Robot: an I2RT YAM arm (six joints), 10 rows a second.
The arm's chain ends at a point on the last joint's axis. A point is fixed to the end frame.
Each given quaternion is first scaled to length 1.
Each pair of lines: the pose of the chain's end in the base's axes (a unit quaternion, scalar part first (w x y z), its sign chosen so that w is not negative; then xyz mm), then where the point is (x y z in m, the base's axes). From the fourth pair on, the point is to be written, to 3 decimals.
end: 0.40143 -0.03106 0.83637 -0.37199 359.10 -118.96 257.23
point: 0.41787 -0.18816 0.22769
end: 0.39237 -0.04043 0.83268 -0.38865 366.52 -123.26 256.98
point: 0.42448 -0.19382 0.22909
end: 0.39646 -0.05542 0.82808 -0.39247 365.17 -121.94 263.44
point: 0.42489 -0.19158 0.23699
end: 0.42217 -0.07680 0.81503 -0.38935 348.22 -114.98 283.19
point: 0.413 -0.181 0.260
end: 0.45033 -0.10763 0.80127 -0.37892 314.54 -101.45 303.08
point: 0.385 -0.163 0.283
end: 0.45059 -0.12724 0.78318 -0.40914 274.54 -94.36 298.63
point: 0.346 -0.156 0.284
